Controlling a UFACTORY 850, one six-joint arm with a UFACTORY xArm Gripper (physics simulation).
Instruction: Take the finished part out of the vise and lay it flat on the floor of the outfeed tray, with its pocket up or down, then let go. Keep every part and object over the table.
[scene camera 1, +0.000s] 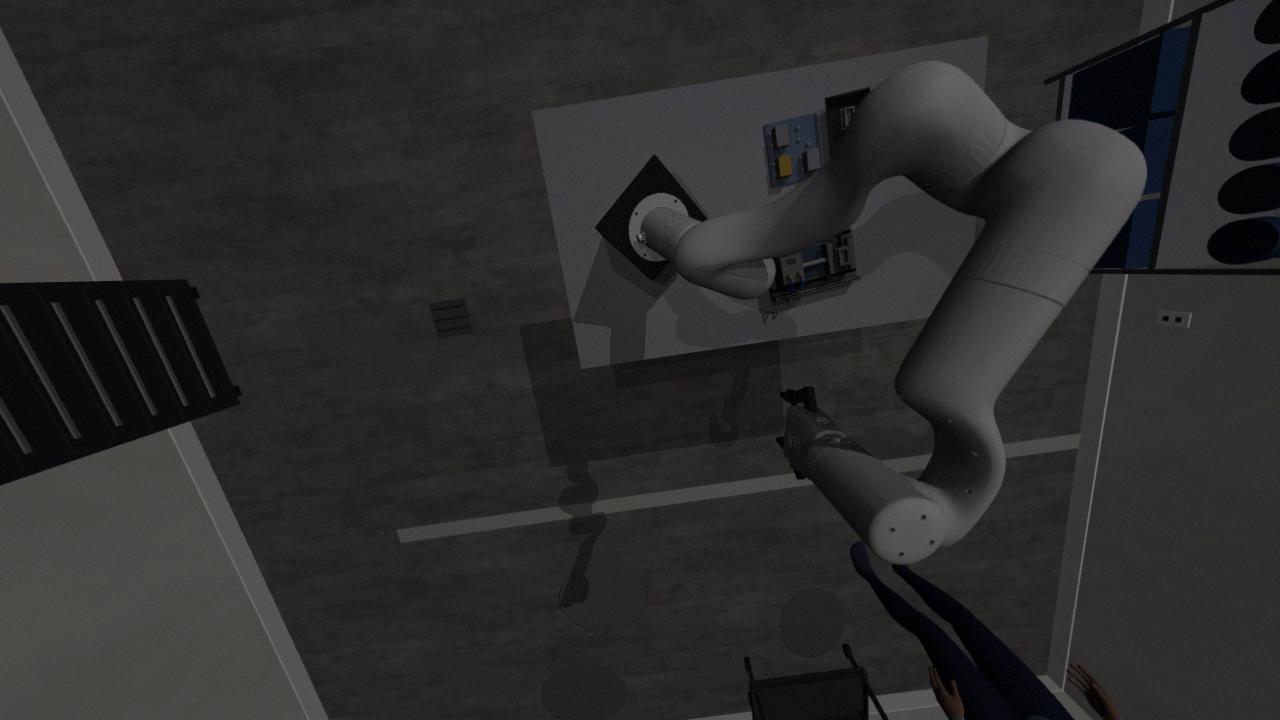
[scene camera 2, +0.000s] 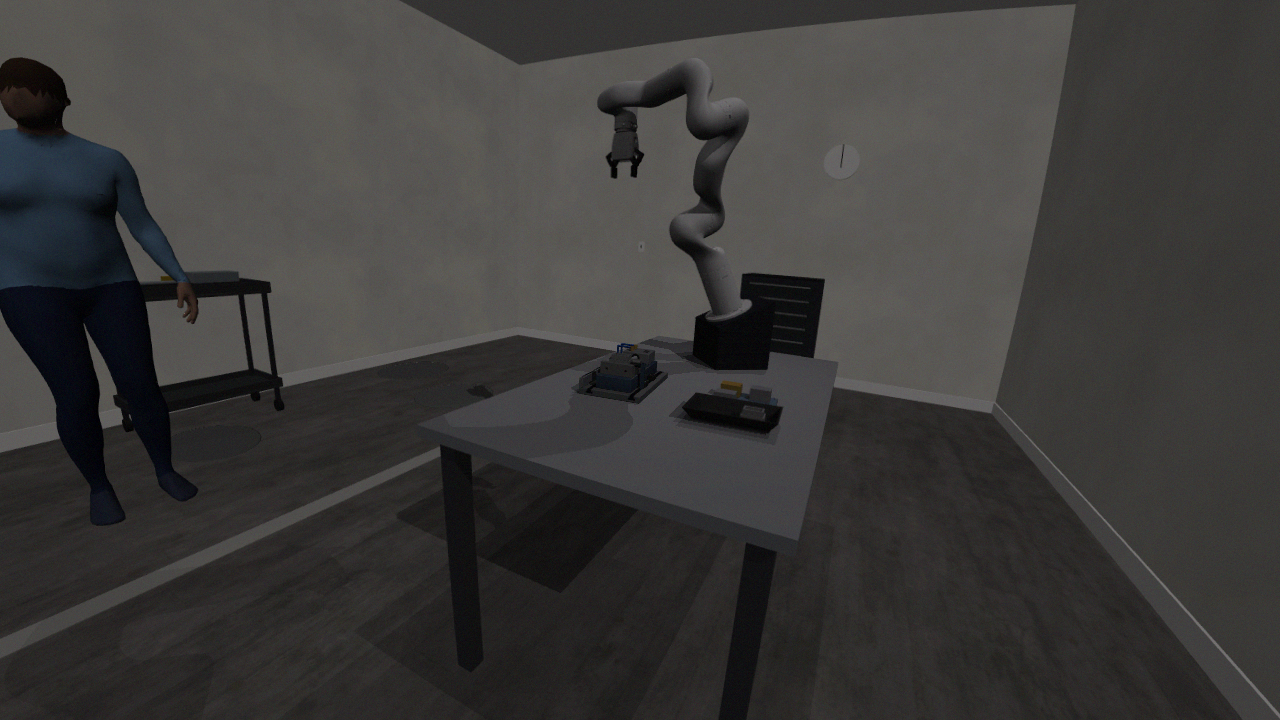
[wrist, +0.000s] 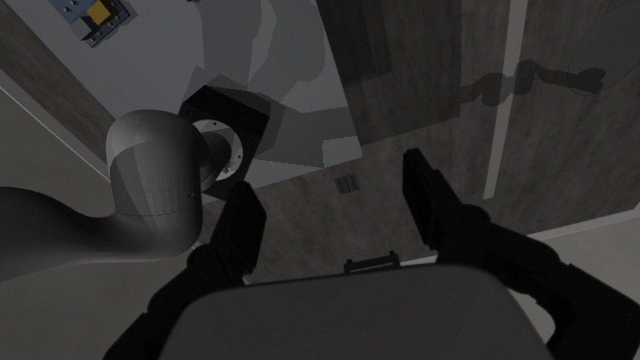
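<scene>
My gripper (scene camera 1: 787, 420) (scene camera 2: 623, 173) (wrist: 327, 185) is open and empty. It hangs high up, far above table height; in the scene camera 1 view it appears off the table's long side. The vise (scene camera 1: 814, 274) (scene camera 2: 617, 380) stands on the table, with grey jaws and a blue body. The finished part cannot be told apart from the grey jaws in the dark views. The outfeed tray (scene camera 1: 832, 123) (scene camera 2: 713, 410) is black and shallow, with a small grey piece inside; the arm hides part of it in the scene camera 1 view. Vise and tray do not show clearly in the wrist view.
A blue board (scene camera 1: 805, 125) (wrist: 75, 16) with grey blocks and a yellow block (scene camera 1: 785, 166) (scene camera 2: 731, 386) (wrist: 99, 12) lies beside the tray. The arm's black base (scene camera 1: 617, 223) (scene camera 2: 733, 344) stands on the table (scene camera 2: 537, 429). A person (scene camera 1: 962, 649) (scene camera 2: 62, 214) stands away from the table.
</scene>
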